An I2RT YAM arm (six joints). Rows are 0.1 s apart.
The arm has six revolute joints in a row. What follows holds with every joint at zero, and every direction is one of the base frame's.
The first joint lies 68 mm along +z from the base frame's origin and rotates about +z.
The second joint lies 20 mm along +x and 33.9 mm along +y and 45.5 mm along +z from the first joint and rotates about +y.
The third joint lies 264 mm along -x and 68.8 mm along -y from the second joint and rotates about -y.
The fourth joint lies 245 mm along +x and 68.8 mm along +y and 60 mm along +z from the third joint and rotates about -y.
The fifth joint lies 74 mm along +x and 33.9 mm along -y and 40.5 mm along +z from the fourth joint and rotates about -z.
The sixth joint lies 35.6 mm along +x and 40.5 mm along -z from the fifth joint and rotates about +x.
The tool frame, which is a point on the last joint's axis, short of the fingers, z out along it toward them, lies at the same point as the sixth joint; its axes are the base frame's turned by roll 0, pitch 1.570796 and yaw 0 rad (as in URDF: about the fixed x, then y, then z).
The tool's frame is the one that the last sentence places.
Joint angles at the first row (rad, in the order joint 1, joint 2, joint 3, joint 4, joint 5, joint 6):
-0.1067 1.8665 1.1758 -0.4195 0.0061 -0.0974
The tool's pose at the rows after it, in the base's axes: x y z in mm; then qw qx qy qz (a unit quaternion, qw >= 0):
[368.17, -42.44, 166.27, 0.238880, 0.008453, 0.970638, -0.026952]
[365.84, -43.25, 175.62, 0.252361, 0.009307, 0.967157, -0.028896]
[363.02, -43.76, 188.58, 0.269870, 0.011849, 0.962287, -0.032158]
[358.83, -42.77, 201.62, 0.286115, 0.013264, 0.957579, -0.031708]
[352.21, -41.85, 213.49, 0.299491, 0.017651, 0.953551, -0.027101]
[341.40, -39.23, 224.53, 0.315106, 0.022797, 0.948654, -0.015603]
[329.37, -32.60, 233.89, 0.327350, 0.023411, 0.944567, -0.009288]
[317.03, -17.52, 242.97, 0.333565, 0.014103, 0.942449, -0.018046]
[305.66, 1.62, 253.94, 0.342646, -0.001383, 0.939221, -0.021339]
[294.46, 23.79, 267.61, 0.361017, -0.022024, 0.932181, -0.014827]
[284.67, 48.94, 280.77, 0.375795, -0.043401, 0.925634, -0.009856]
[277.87, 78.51, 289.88, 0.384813, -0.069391, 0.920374, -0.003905]
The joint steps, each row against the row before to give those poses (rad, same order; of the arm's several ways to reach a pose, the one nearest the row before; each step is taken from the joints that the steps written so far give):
-0.0078 -0.0272 -0.0053 0.0030 -0.0030 -0.0004
-0.0029 -0.0295 -0.0038 0.0025 0.0000 -0.0011
-0.0020 -0.0378 -0.0005 -0.0005 0.0029 0.0024
0.0011 -0.0411 -0.0027 -0.0049 -0.0027 0.0049
-0.0005 -0.0454 -0.0096 -0.0088 -0.0091 0.0116
0.0017 -0.0606 -0.0289 -0.0012 -0.0203 0.0196
0.0152 -0.0632 -0.0333 -0.0046 -0.0041 0.0185
0.0477 -0.0629 -0.0274 -0.0212 0.0396 0.0144
0.0649 -0.0584 -0.0133 -0.0266 0.0366 0.0184
0.0786 -0.0572 -0.0038 -0.0165 0.0258 0.0234
0.0949 -0.0372 0.0145 -0.0242 0.0419 0.0305
0.1112 -0.0046 0.0282 -0.0201 0.0491 0.0333

